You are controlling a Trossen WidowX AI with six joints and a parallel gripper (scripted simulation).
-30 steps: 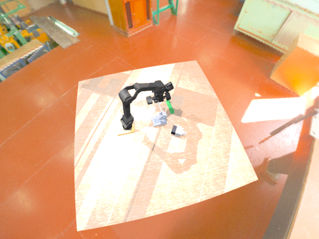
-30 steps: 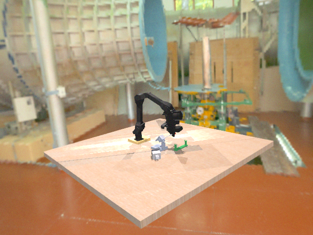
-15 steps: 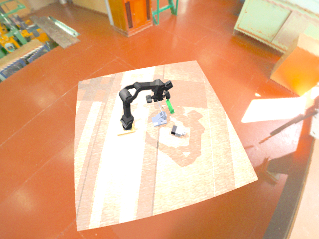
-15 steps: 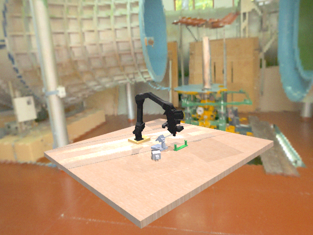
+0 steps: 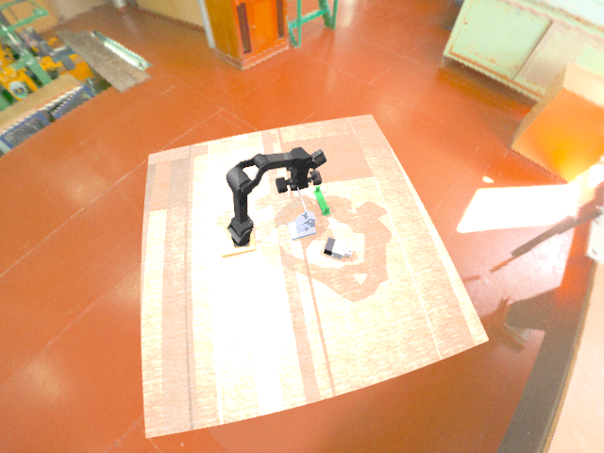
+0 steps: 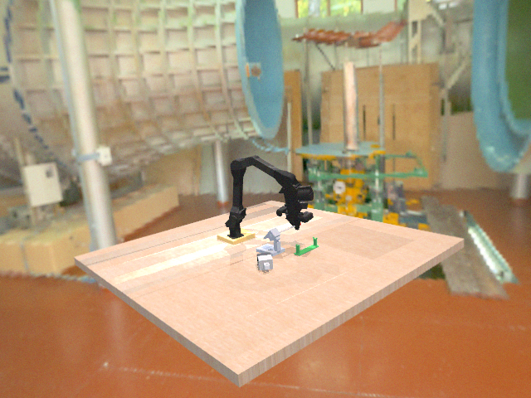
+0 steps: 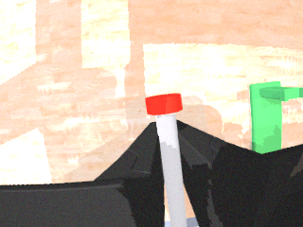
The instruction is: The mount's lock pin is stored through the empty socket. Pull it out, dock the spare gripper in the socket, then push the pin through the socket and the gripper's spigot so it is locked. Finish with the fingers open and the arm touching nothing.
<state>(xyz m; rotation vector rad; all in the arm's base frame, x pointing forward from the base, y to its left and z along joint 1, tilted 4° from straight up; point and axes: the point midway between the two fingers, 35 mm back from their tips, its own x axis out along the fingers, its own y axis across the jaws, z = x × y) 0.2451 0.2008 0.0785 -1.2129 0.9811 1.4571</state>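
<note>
The green cradle is 110 mm ahead of my gripper tip, 40 mm below it and 30 mm to the right of it. Also, from my gripper tip: spare gripper (280 mm to the right, 150 mm ahead, 40 mm below); then grey mount (160 mm to the right, 30 mm ahead, 10 mm below).
</note>
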